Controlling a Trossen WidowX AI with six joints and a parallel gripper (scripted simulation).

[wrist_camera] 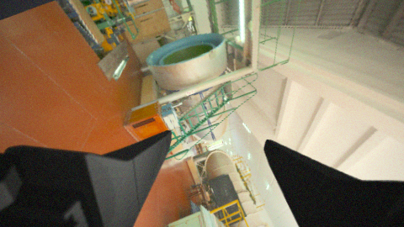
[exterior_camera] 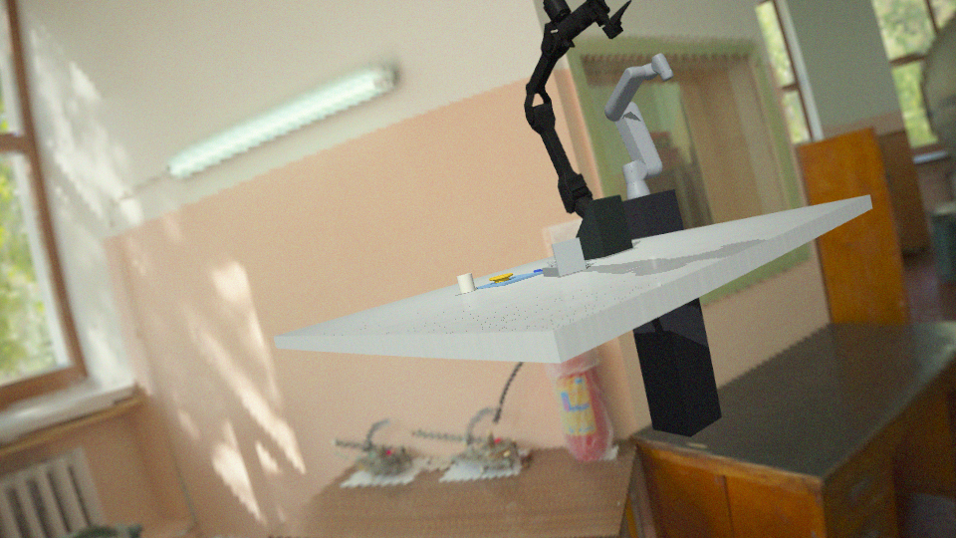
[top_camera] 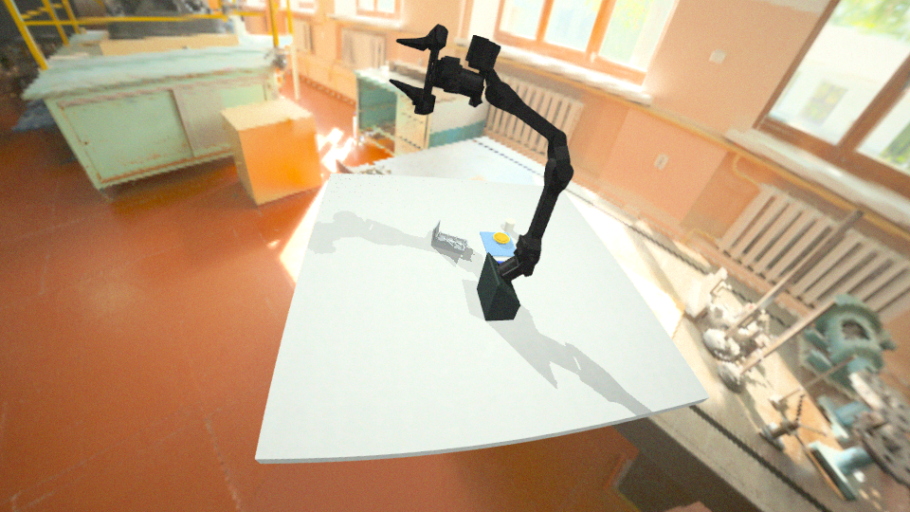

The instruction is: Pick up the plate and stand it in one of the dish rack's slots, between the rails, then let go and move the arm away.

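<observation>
The yellow plate lies 290 mm ahead of my gripper tip, 440 mm to the right of it and 660 mm below it. Also, from my gripper tip: blue utensil 160 mm ahead, 430 mm to the right, 670 mm below; blue mat 270 mm ahead, 430 mm to the right, 670 mm below; grey dish rack 240 mm ahead, 220 mm to the right, 650 mm below.
</observation>
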